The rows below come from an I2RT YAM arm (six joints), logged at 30 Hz.
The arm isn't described. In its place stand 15 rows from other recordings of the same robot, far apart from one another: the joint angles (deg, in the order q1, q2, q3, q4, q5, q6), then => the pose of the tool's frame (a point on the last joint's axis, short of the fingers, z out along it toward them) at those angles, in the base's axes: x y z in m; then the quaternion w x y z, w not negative.
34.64 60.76 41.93 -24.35 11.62 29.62 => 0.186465 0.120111 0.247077 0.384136 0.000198 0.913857 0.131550
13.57 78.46 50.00 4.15 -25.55 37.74 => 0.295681 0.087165 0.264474 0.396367 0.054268 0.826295 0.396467
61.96 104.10 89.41 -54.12 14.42 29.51 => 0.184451 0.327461 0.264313 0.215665 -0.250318 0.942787 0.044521
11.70 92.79 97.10 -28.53 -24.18 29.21 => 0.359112 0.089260 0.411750 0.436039 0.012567 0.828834 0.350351
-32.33 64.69 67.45 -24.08 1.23 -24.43 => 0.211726 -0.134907 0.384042 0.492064 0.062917 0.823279 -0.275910
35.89 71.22 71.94 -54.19 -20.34 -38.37 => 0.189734 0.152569 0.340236 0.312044 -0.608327 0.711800 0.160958
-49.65 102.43 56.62 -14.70 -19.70 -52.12 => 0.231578 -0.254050 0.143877 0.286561 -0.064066 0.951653 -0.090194
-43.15 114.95 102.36 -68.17 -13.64 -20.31 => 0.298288 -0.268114 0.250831 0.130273 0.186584 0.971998 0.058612
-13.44 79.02 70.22 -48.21 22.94 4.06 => 0.268285 -0.078379 0.304914 0.261739 0.198754 0.920170 -0.212784
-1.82 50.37 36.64 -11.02 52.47 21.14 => 0.189756 -0.034276 0.276905 0.539217 0.383916 0.692912 -0.285878
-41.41 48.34 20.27 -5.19 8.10 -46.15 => 0.131891 -0.123007 0.188481 0.299215 -0.002764 0.878337 -0.372809
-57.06 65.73 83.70 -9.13 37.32 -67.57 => 0.105384 -0.202342 0.502551 0.150018 0.185534 0.635980 -0.733894
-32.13 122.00 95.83 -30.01 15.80 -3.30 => 0.389896 -0.256312 0.193245 0.234433 0.274639 0.907895 -0.212933
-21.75 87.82 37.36 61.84 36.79 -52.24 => 0.282531 -0.135673 0.246795 0.466094 0.077502 0.644193 -0.601469
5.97 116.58 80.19 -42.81 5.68 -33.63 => 0.389695 0.037210 0.145059 0.079477 -0.332433 0.937134 -0.070365
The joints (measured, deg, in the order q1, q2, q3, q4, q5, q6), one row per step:
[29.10 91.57 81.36 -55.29 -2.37 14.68]
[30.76 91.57 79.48 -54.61 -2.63 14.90]
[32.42 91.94 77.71 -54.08 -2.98 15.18]
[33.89 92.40 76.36 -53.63 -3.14 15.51]
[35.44 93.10 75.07 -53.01 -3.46 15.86]
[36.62 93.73 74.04 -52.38 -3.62 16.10]
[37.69 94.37 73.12 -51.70 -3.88 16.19]
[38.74 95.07 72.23 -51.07 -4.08 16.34]
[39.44 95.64 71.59 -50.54 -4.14 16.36]
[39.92 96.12 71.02 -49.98 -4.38 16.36]
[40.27 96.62 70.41 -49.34 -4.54 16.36]
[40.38 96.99 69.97 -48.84 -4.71 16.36]
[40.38 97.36 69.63 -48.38 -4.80 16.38]
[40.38 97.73 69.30 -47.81 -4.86 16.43]
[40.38 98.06 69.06 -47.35 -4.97 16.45]
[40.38 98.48 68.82 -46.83 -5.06 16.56]
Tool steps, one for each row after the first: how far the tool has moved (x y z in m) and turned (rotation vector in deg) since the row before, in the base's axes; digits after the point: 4 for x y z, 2 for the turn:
[-0.0063 0.0074 -0.0092 -0.32 1.21 1.56]
[-0.0059 0.0076 -0.0106 -0.48 1.61 1.54]
[-0.0050 0.0067 -0.0090 -0.53 1.30 1.22]
[-0.0049 0.0074 -0.0098 -0.45 1.38 1.33]
[-0.0037 0.0056 -0.0081 -0.43 0.98 1.00]
[-0.0033 0.0052 -0.0075 -0.32 0.87 1.06]
[-0.0034 0.0050 -0.0077 -0.42 0.91 0.96]
[-0.0022 0.0034 -0.0058 -0.38 0.57 0.70]
[-0.0015 0.0025 -0.0050 -0.13 0.53 0.54]
[-0.0010 0.0018 -0.0053 -0.18 0.46 0.39]
[-0.0002 0.0008 -0.0038 -0.08 0.34 0.15]
[0.0003 0.0004 -0.0034 -0.09 0.25 0.00]
[0.0005 0.0005 -0.0033 -0.03 0.15 -0.03]
[0.0005 0.0005 -0.0027 0.01 0.16 0.01]
[0.0006 0.0006 -0.0031 -0.01 0.19 -0.09]

